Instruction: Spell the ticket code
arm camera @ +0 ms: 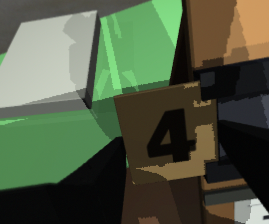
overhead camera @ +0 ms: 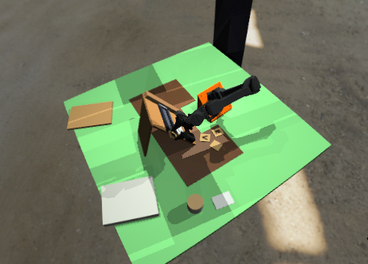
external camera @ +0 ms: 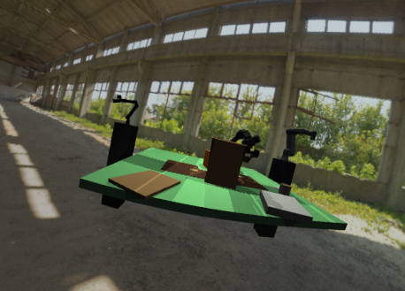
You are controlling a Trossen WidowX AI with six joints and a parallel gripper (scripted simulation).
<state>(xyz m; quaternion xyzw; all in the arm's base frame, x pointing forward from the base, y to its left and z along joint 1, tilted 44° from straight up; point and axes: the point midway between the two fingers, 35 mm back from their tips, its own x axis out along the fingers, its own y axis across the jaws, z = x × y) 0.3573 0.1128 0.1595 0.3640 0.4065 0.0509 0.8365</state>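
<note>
My gripper tip is now 7 cm past the white ticket, 7 cm to the left of it and 8 cm above it. The rest, counted from my gripper tip: brown mat: 17 cm behind, 17 cm to the right, 18 cm below; white slab: 34 cm ahead, 14 cm to the left, 16 cm below; short tan cylinder: 6 cm ahead, 33 cm to the left, 15 cm below.
</note>
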